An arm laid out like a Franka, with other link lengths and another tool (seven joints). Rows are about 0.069 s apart.
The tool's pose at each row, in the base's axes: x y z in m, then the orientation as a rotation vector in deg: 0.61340, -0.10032, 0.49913, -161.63, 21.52, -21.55; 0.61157, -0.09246, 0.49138, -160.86, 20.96, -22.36; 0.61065, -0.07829, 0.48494, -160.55, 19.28, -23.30; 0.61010, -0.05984, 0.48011, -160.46, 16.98, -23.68; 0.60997, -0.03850, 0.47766, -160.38, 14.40, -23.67; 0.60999, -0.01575, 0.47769, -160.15, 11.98, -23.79; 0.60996, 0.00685, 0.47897, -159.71, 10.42, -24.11; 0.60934, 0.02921, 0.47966, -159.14, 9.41, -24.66; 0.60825, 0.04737, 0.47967, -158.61, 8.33, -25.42; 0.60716, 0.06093, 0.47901, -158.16, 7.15, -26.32; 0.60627, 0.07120, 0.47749, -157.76, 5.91, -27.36; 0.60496, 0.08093, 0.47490, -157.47, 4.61, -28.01; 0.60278, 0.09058, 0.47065, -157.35, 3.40, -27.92; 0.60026, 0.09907, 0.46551, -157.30, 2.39, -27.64; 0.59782, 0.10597, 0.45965, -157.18, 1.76, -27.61; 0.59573, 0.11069, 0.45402, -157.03, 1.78, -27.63
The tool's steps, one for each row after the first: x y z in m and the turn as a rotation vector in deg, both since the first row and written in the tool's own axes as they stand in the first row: -0.00565, -0.00461, 0.00848, 0.84, 0.48, -0.30; -0.01199, -0.01568, 0.01746, 1.44, 0.94, -1.45; -0.01886, -0.03128, 0.02602, 1.95, 0.96, -3.00; -0.02565, -0.05037, 0.03316, 2.48, 0.68, -4.71; -0.03217, -0.07154, 0.03835, 3.10, 0.51, -6.31; -0.03841, -0.09293, 0.04234, 3.75, 0.56, -7.32; -0.04527, -0.11379, 0.04665, 4.44, 0.83, -7.97; -0.05151, -0.13044, 0.05049, 5.07, 1.24, -8.70; -0.05657, -0.14262, 0.05390, 5.63, 1.75, -9.53; -0.06068, -0.15153, 0.05741, 6.12, 2.36, -10.42; -0.06526, -0.15952, 0.06168, 6.52, 2.68, -11.34; -0.07100, -0.16676, 0.06721, 6.78, 2.50, -12.15; -0.07691, -0.17258, 0.07321, 6.96, 2.20, -12.81; -0.08245, -0.17673, 0.07954, 7.15, 2.12, -13.23; -0.08698, -0.17899, 0.08526, 7.29, 2.14, -13.19
